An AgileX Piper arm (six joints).
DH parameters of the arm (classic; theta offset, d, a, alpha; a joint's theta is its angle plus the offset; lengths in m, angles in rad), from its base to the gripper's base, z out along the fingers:
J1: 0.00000 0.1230 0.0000 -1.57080
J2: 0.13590 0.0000 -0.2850 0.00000
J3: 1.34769 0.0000 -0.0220 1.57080
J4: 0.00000 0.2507 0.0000 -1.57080
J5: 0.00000 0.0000 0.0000 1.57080
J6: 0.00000 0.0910 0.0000 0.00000
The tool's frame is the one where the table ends.
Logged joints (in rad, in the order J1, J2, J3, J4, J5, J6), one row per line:
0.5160, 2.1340, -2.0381, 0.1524, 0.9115, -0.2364
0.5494, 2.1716, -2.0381, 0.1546, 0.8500, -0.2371
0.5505, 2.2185, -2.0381, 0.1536, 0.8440, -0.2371
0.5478, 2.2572, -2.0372, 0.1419, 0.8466, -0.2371
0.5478, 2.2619, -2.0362, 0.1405, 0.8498, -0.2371
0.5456, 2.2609, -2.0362, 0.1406, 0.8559, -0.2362
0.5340, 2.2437, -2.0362, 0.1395, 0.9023, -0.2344
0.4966, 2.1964, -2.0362, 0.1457, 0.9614, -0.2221
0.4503, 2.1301, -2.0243, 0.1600, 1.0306, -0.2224
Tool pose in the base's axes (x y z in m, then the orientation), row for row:
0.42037, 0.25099, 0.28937, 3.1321, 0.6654, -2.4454
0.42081, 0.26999, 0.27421, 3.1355, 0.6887, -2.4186
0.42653, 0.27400, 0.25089, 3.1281, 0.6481, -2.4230
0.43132, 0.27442, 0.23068, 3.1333, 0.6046, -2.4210
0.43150, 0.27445, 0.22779, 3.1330, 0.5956, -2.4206
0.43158, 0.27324, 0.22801, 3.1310, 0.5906, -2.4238
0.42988, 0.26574, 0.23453, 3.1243, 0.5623, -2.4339
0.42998, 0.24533, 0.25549, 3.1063, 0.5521, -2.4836
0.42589, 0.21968, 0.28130, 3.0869, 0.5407, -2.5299
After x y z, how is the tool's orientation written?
As angles about the fixed x, y, z axes (roll, pitch, yaw), in radians.
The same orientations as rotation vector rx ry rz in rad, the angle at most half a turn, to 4 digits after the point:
-0.8573, 2.3506, 0.3061
-0.8798, 2.3192, 0.3217
-0.8920, 2.3585, 0.3137
-0.9068, 2.3975, 0.2918
-0.9105, 2.4057, 0.2888
-0.9091, 2.4116, 0.2882
-0.9090, 2.4421, 0.2819
-0.8576, 2.4714, 0.2831
-0.8101, 2.4994, 0.2878

